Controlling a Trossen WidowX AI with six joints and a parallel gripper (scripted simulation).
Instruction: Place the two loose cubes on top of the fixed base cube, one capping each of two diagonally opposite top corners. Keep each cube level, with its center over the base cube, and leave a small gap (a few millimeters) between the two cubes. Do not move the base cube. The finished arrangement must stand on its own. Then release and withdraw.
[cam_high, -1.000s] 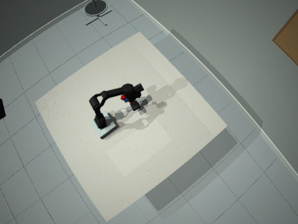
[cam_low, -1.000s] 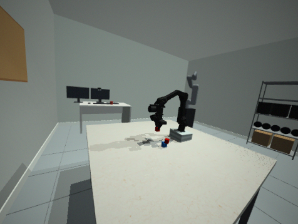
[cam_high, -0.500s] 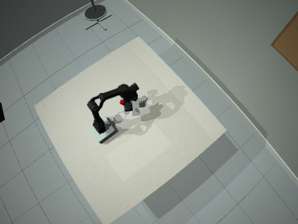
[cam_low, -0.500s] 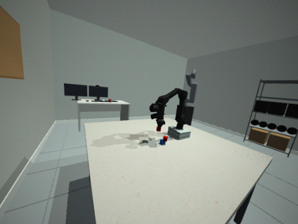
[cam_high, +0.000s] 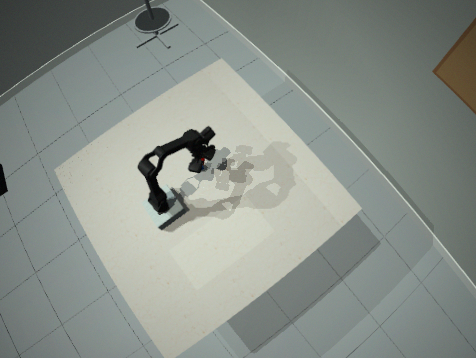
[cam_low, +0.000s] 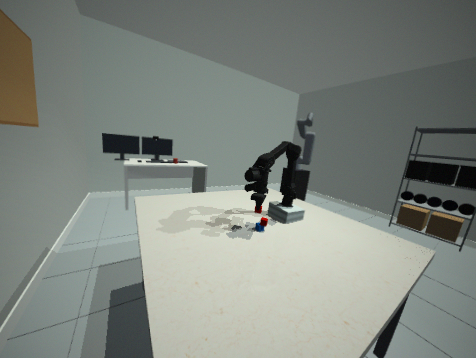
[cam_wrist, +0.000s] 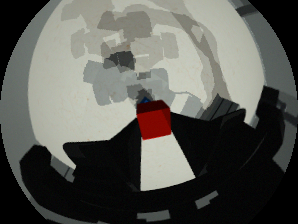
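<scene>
Right now my gripper tip is 10 cm above the blue base cube, 2 cm to the right of it and 1 cm past it. From my gripper tip the other things lie so: red cube: right at my gripper tip.
</scene>
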